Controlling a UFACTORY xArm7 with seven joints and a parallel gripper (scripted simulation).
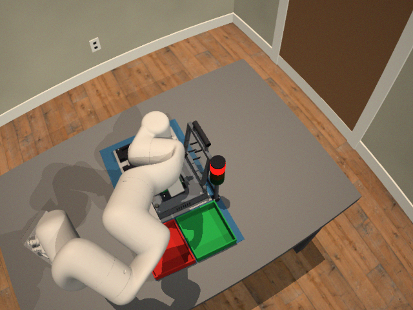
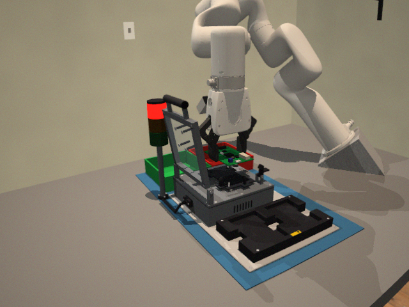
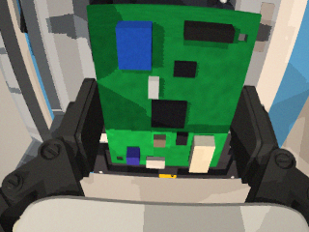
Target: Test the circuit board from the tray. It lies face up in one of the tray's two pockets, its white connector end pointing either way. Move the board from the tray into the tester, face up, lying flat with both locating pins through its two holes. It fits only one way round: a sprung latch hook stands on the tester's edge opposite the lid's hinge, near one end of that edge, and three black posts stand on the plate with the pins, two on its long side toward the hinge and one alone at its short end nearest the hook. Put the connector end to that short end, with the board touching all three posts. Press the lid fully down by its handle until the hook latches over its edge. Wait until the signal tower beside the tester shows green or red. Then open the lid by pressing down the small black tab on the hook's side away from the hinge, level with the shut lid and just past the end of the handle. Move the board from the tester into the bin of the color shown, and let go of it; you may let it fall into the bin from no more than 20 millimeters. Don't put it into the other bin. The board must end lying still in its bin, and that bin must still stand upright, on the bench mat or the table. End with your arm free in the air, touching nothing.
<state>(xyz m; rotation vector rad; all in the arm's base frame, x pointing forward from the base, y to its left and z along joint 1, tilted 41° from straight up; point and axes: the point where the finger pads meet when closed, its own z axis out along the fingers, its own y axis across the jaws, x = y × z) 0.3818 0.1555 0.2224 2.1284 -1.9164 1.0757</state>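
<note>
Right now my hand is 20 cm to the left of the red bin, 12 cm above it and 11 cm past it. Also, from my hand: tester plate (6 cm below, 1 cm to the left, 1 cm ahead); clear lid (12 cm ahead, 5 cm above); latch hook (6 cm to the left, 6 cm behind, 4 cm below).
</note>
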